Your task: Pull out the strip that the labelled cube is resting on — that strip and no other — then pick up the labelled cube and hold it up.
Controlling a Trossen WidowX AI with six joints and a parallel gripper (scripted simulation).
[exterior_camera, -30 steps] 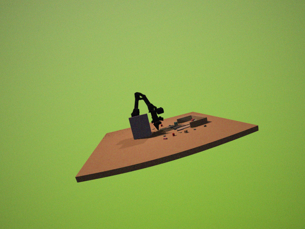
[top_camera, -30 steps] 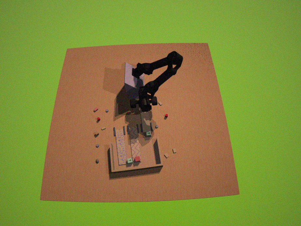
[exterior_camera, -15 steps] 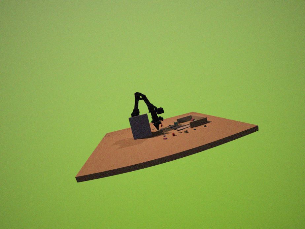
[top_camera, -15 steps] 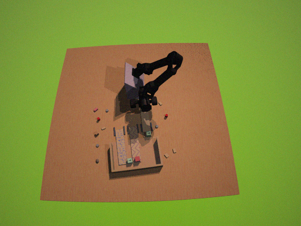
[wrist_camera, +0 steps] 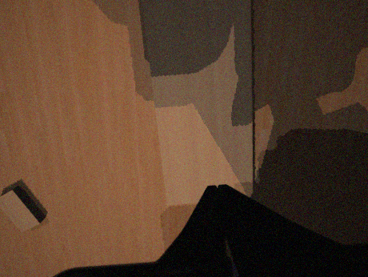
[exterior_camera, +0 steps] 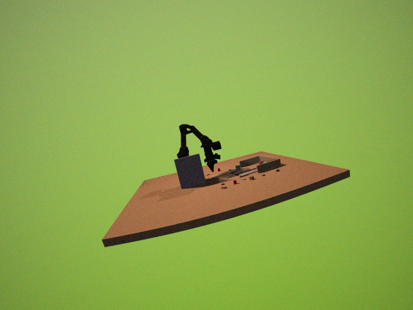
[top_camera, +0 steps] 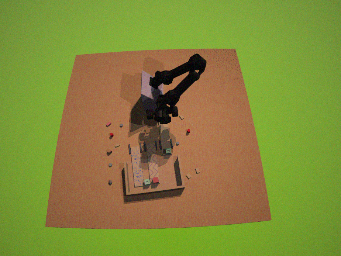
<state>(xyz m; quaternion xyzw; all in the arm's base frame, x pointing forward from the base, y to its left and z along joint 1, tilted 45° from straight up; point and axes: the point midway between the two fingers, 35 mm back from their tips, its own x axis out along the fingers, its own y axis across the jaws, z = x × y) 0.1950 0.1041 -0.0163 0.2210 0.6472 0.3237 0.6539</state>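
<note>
Right now my gripper tip is 10 cm short of the grey strip, 2 cm to the right of it and 4 cm above it. From my gripper tip the other things lie so: tan block: 4 cm behind, 12 cm to the left, 4 cm below.
</note>
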